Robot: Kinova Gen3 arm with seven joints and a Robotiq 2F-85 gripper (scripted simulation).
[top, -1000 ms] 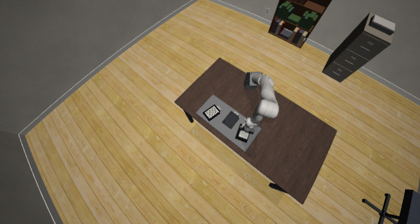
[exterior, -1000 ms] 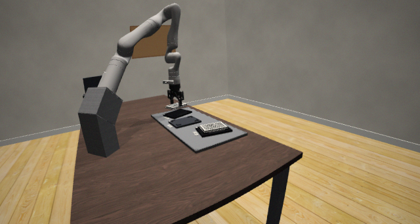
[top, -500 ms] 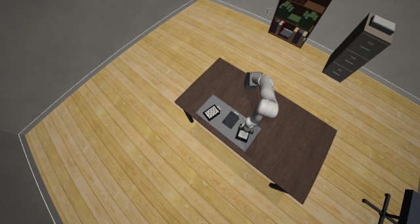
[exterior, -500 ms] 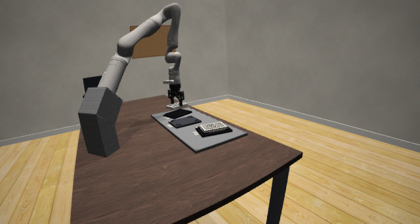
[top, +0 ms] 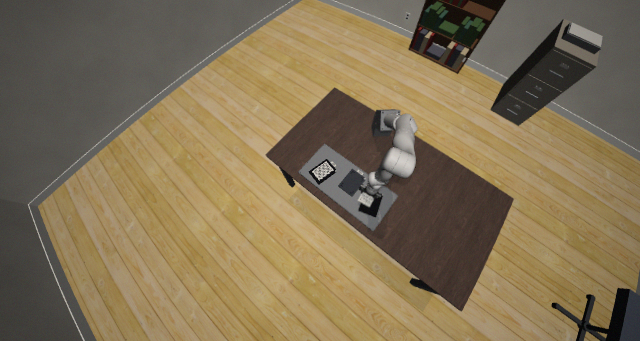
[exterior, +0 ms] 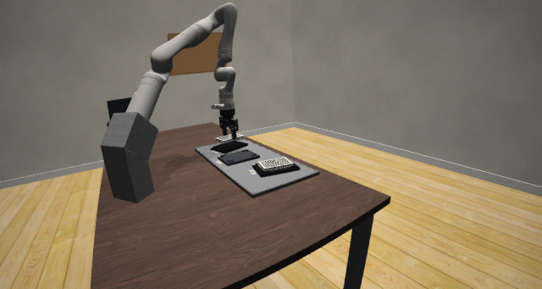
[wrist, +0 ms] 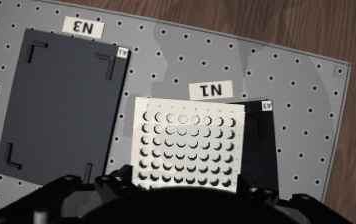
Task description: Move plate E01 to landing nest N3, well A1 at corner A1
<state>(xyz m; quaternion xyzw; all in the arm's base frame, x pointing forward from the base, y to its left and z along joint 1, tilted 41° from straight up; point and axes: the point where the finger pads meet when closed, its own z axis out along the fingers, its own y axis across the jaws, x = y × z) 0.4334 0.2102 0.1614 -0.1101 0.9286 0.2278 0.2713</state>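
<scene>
Now: hand 14 cm to the left of the landing nest N3, 7 cm above it and 1 cm short of it. From my hand the other things lie so: plate nest N1: 7 cm below, 4 cm to the left; plate: 1 cm below; N1 label: 8 cm behind, 7 cm below, 1 cm to the right.
</scene>
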